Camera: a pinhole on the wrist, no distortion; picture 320 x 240 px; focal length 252.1 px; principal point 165.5 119.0 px. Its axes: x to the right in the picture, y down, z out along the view. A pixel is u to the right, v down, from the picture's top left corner.
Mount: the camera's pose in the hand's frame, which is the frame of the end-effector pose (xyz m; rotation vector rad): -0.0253 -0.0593 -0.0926 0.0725 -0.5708 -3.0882
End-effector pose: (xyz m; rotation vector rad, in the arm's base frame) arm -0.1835 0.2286 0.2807 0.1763 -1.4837 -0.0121
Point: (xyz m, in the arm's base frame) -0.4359 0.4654 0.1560
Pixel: 248.1 11.1
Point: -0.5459 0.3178 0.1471
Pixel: 234.5 118.8
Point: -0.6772 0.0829 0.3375
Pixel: 128.2 229.5
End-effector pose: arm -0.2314 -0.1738 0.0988 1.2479 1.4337 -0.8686
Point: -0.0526 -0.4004 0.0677
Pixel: 151.1 90.5
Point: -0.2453 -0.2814 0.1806
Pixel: 271.1 166.8
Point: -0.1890 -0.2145 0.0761
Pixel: 96.0 70.2
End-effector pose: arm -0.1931 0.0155 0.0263 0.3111 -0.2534 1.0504
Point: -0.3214 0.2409 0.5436
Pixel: 9.8 54.7
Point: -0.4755 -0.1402 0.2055
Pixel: 260.4 44.2
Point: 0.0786 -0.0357 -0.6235
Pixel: behind the camera
